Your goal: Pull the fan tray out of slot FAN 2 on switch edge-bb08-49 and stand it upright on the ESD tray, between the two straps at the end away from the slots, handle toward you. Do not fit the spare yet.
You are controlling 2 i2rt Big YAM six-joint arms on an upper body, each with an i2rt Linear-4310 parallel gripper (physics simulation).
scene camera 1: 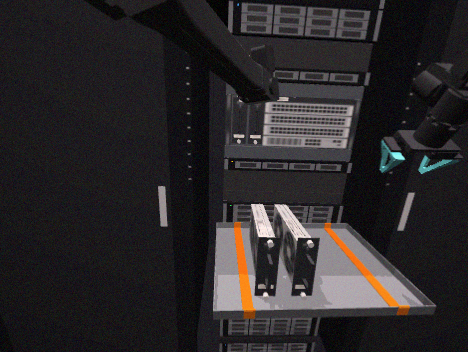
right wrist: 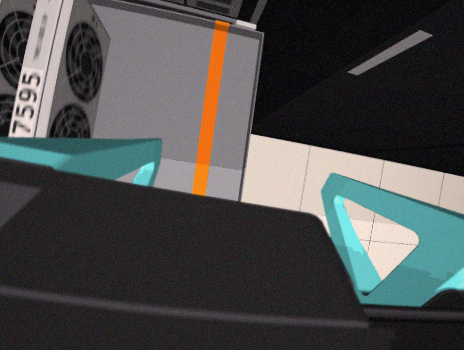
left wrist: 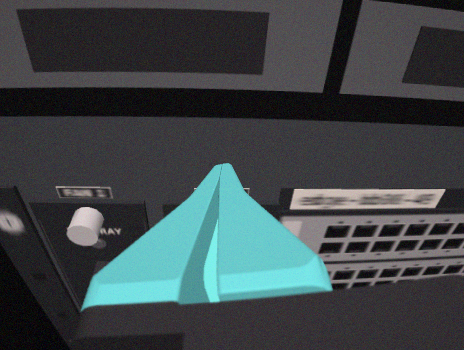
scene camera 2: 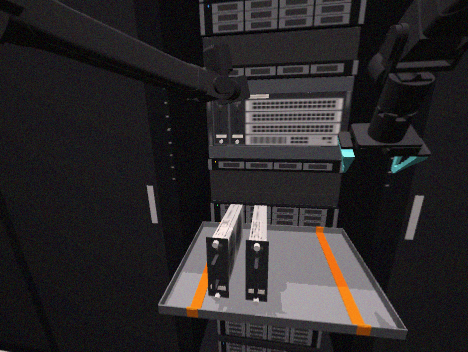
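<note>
The fan tray in FAN 2 (scene camera 1: 255, 122) (scene camera 2: 237, 122) (left wrist: 169, 211) sits in switch edge-bb08-49 (scene camera 1: 307, 120) (scene camera 2: 295, 117), right of the FAN 1 tray (scene camera 1: 238, 122) (scene camera 2: 221, 122) (left wrist: 55, 215). My left gripper (left wrist: 224, 176) is shut and empty, in front of the top of FAN 2; it hides that tray's upper screw and most of its label. In both scene views the left arm hides its fingers. My right gripper (scene camera 1: 403, 170) (scene camera 2: 370, 167) (right wrist: 248, 167) is open and empty, above the right side of the ESD tray (scene camera 1: 345, 295) (scene camera 2: 310, 305) (right wrist: 135, 100).
Two fan trays (scene camera 1: 266, 265) (scene camera 1: 306, 267) (scene camera 2: 218, 265) (scene camera 2: 257, 270) stand upright on the ESD tray, handles toward the scene cameras. They stand between the left orange strap (scene camera 1: 241, 265) (scene camera 2: 200, 290) and right orange strap (scene camera 1: 362, 267) (scene camera 2: 340, 280) (right wrist: 210, 110), nearer the left one.
</note>
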